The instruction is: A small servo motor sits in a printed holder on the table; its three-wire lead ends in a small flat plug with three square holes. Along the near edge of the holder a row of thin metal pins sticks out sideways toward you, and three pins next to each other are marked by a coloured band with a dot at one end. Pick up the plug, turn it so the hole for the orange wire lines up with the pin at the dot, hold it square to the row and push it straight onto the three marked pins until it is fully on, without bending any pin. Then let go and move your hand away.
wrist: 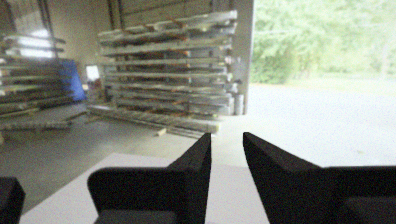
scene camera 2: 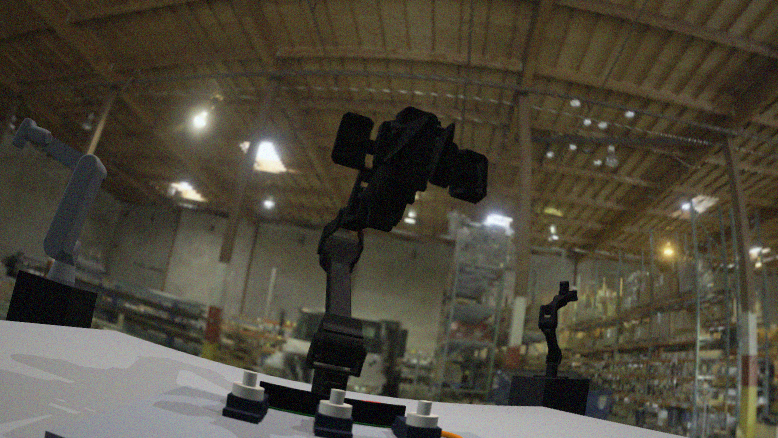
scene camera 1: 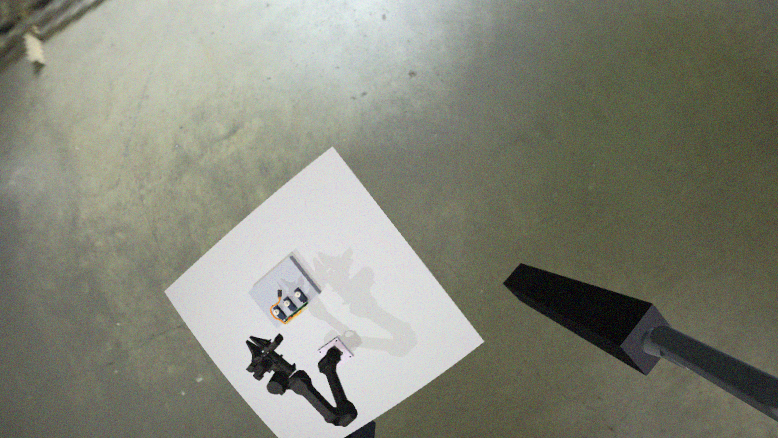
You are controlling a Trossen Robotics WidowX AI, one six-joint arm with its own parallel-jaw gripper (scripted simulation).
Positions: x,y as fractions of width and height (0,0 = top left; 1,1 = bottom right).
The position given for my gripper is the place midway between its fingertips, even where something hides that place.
Scene:
My gripper shows in the wrist view (0.57,0.62), in scene camera 2 (0.57,0.28) and in scene camera 1 (0.32,0.77).

